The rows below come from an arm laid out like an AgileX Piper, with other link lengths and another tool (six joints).
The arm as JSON. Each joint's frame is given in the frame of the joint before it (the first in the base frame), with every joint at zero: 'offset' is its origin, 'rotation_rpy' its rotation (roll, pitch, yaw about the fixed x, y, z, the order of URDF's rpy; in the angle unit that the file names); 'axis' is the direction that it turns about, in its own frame. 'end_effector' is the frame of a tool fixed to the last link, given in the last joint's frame.
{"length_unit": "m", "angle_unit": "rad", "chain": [
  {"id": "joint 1", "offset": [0.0, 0.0, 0.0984], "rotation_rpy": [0.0, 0.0, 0.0], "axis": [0.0, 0.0, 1.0]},
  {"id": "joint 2", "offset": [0.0, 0.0, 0.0], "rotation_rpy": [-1.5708, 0.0, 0.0], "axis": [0.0, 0.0, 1.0]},
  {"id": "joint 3", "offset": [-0.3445, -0.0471, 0.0], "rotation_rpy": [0.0, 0.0, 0.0], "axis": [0.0, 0.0, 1.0]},
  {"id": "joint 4", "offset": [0.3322, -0.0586, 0.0], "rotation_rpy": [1.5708, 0.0, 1.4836], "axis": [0.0, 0.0, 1.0]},
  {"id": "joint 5", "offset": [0.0, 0.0, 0.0], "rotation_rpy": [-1.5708, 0.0, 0.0], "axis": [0.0, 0.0, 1.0]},
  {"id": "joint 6", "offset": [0.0, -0.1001, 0.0], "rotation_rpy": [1.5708, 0.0, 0.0], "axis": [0.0, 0.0, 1.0]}
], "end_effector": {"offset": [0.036, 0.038, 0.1], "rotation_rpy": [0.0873, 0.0, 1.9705]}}
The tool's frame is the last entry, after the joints.
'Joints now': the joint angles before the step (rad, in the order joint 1, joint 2, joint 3, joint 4, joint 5, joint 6). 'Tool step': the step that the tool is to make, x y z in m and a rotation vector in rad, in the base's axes. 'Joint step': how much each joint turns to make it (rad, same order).
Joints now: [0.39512 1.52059 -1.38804 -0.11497 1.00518 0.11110]
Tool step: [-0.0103 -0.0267 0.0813 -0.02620 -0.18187 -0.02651]
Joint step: [-0.00238 -0.11471 -0.08750 -0.10193 0.04666 0.01317]
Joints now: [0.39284 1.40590 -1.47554 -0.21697 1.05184 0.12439]
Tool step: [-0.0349 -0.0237 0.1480 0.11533 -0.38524 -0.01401]
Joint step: [-0.00139 -0.17311 -0.15440 -0.05266 -0.07066 0.01964]
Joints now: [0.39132 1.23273 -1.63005 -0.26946 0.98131 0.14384]
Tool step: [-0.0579 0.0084 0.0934 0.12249 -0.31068 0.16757]
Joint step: [-0.00033 -0.13791 -0.03344 0.17773 -0.18645 -0.14418]
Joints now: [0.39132 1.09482 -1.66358 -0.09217 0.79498 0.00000]
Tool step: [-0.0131 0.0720 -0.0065 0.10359 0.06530 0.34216]
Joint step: [0.00021 0.06749 -0.00183 0.50883 -0.01009 -0.29745]
